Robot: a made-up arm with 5 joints.
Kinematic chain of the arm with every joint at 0, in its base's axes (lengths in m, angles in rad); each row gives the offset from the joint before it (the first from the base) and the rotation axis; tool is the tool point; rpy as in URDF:
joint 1: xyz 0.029 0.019 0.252 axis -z
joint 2: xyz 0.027 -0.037 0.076 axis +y
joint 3: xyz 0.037 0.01 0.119 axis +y
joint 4: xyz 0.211 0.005 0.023 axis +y
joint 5: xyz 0.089 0 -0.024 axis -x
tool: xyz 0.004 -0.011 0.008 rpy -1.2 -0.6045 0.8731
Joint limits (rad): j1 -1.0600..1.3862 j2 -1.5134..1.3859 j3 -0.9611..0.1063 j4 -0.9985..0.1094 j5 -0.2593..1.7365
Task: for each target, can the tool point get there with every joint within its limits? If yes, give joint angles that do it. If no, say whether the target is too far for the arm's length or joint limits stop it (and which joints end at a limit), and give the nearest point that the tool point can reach.
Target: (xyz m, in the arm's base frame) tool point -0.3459 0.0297 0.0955
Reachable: no: joint limits stop it (at a limit: joint 2, joint 3, joint 4) | nearest point -0.3325 0.0293 0.4638 | short by 0.369 m
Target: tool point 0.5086 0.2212 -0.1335
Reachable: no: too far | nearest point 0.3492 0.1540 0.0761 | short by 0.272 m
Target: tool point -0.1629 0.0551 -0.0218
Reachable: no: joint limits stop it (at a limit: joint 1, joint 2, joint 3, joint 4, joint 5) | nearest point 0.0258 -0.1528 0.0126 | short by 0.283 m
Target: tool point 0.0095 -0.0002 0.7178
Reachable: yes | joints 0.9450 -1.0544 -0.1577 -0.3754 0.5603
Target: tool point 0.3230 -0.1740 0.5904
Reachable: yes | joints 0.5189 0.2743 -0.5994 -0.6104 0.9569
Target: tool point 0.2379 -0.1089 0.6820
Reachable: yes | joints 0.4738 0.0240 -0.6678 -0.8012 1.2073
